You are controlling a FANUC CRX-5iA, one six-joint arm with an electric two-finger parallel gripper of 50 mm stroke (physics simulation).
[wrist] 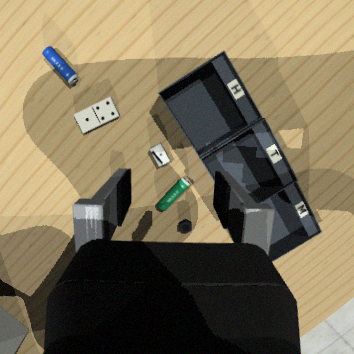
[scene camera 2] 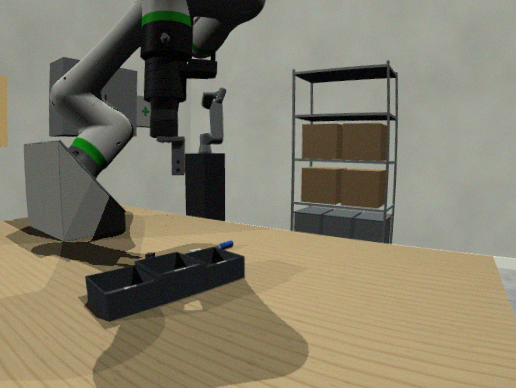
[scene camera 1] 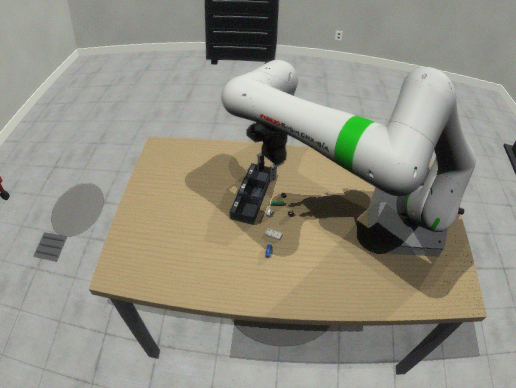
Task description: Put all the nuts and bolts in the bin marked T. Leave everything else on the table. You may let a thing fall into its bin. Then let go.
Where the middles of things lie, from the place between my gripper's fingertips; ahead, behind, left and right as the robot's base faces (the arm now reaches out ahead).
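There's a black three-compartment bin (scene camera 2: pixel 151 282), and my gripper is 60 mm short of it, 70 mm to the left of it and 160 mm above it. I can see a white domino (wrist: pixel 104 110) as well, and that's 50 mm behind my hand, 90 mm to the left of it and 180 mm below it.
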